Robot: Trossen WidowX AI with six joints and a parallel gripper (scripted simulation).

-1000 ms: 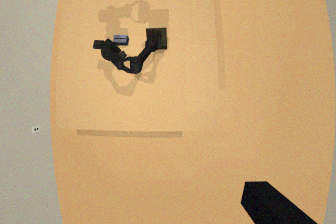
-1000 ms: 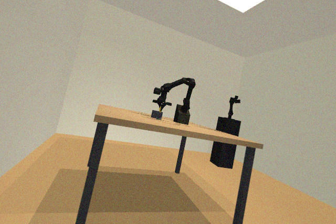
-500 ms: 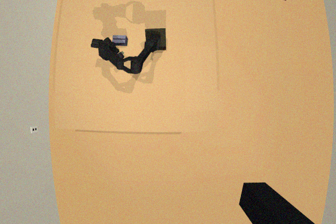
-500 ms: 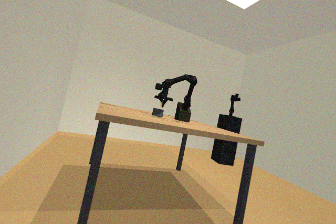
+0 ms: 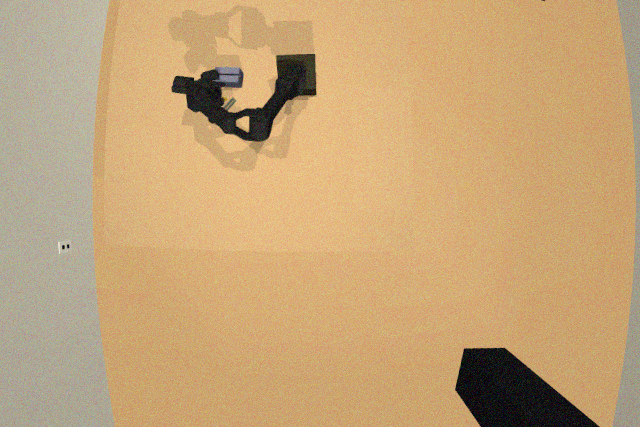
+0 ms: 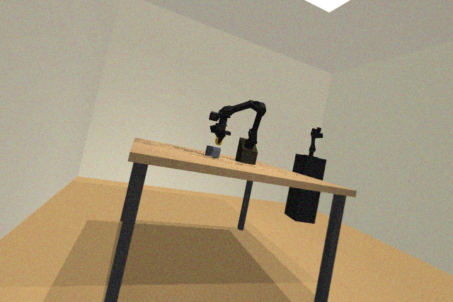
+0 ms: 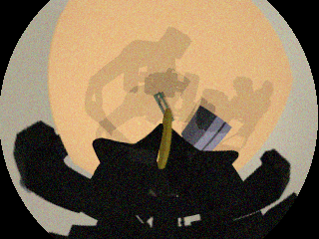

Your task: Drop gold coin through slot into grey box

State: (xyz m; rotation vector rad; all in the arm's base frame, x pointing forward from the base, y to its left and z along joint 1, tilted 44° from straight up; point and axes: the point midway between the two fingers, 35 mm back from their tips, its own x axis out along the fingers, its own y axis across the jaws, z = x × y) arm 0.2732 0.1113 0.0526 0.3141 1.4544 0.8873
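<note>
Right now my gripper tip is 20 mm below the gold coin.
</note>
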